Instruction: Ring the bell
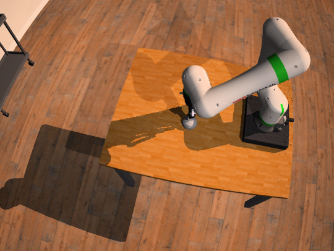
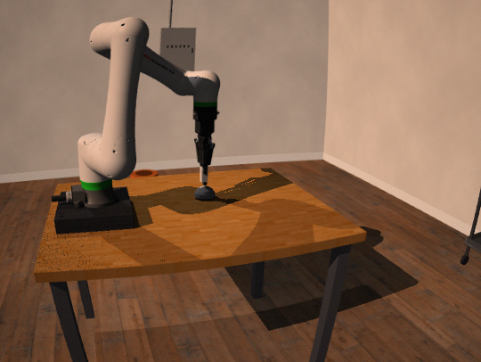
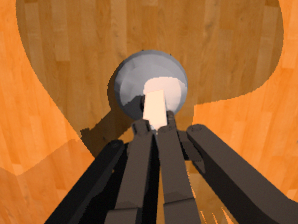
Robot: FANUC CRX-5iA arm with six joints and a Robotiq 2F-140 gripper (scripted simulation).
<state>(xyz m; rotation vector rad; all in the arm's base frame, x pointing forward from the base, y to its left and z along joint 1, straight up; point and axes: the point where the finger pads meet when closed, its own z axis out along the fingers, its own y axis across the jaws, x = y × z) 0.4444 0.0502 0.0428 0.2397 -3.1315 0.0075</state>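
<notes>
Right now the bell button is 4 cm below my hand and 1 cm to the right of it. From my hand the other things lie so: grey dome bell 6 cm below, 1 cm to the right.
</notes>
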